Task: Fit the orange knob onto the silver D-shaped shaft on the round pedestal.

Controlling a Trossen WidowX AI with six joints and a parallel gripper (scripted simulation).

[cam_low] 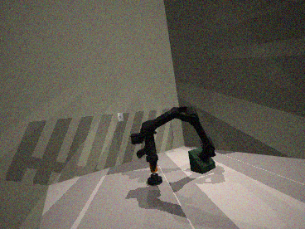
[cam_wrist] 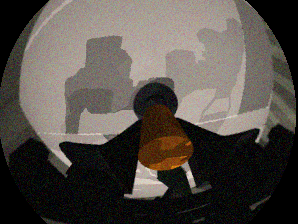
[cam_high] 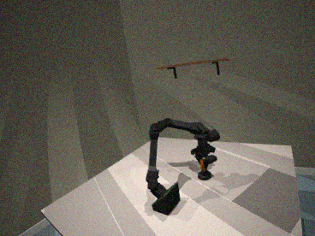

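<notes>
The dark round pedestal lies 40 mm below my gripper tip. From my gripper tip the other things lie so: orange knob 30 mm above.
</notes>
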